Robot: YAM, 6 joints.
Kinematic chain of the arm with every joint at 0, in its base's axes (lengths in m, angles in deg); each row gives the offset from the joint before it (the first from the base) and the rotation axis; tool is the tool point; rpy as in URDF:
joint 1: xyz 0 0 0.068 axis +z
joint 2: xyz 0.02 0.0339 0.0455 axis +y
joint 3: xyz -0.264 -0.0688 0 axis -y
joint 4: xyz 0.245 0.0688 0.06 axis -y
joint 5: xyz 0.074 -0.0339 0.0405 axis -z
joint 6: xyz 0.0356 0 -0.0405 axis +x
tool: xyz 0 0 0 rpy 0 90 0
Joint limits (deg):
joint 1: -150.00..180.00
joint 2: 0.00..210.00
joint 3: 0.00..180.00
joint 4: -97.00..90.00
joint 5: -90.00..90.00
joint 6: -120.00..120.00
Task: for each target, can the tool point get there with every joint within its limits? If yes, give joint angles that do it. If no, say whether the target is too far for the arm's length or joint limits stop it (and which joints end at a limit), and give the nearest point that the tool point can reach.
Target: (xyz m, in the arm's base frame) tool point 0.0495 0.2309 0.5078
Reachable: yes | joints -107.78 17.18 109.77 -45.17 41.01 -90.68
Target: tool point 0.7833 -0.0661 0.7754
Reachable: no: too far | nearest point 0.4918 -0.0415 0.5227 | short by 0.387 m
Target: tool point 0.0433 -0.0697 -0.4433
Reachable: no: joint limits stop it (at a limit: joint 2) | nearest point 0.0615 -0.0990 -0.3554 | short by 0.094 m
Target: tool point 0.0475 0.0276 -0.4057
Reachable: no: joint limits stop it (at a limit: joint 2) | nearest point 0.0750 0.0436 -0.3421 | short by 0.071 m
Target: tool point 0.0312 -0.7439 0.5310
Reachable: no: too far | nearest point 0.0236 -0.5618 0.4260 | short by 0.210 m
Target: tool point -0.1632 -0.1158 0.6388
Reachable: yes | joints 26.60 45.20 120.77 36.46 58.69 67.47
